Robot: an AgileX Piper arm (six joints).
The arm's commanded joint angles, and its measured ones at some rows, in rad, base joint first. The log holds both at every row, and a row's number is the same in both.
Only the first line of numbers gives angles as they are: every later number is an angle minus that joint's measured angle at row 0.
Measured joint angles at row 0:
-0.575, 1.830, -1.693, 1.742, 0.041, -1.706
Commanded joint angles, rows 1 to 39:
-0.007, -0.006, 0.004, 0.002, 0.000, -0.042
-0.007, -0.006, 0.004, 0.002, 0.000, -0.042
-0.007, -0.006, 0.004, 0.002, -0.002, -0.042
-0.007, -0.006, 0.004, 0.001, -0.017, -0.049
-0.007, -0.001, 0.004, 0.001, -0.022, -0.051
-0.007, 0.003, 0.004, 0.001, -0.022, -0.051
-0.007, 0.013, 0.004, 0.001, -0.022, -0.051
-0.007, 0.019, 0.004, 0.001, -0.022, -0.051
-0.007, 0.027, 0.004, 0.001, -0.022, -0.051
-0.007, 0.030, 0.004, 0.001, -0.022, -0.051
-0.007, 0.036, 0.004, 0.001, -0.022, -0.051
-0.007, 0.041, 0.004, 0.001, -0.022, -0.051
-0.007, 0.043, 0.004, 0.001, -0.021, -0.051
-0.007, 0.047, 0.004, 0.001, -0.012, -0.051
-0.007, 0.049, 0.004, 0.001, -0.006, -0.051
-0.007, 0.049, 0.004, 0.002, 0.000, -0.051
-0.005, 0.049, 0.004, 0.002, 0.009, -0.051
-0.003, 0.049, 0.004, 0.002, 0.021, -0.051
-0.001, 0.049, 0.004, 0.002, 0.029, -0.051
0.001, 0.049, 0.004, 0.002, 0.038, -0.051
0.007, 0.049, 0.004, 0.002, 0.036, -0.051
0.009, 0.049, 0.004, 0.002, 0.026, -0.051
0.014, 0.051, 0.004, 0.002, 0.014, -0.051
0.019, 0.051, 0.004, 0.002, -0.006, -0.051
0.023, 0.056, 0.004, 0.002, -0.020, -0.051
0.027, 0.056, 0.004, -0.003, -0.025, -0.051
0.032, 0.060, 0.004, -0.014, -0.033, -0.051
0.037, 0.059, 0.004, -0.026, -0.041, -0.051
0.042, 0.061, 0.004, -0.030, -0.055, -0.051
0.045, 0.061, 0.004, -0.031, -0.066, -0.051
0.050, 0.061, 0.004, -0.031, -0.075, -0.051
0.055, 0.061, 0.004, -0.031, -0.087, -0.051
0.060, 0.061, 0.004, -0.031, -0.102, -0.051
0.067, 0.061, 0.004, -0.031, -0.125, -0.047
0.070, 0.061, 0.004, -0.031, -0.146, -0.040
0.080, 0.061, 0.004, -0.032, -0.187, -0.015
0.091, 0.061, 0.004, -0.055, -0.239, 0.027
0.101, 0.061, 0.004, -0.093, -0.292, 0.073
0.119, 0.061, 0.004, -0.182, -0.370, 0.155
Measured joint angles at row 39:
0.080, 0.067, 0.004, -0.028, -0.161, -0.006
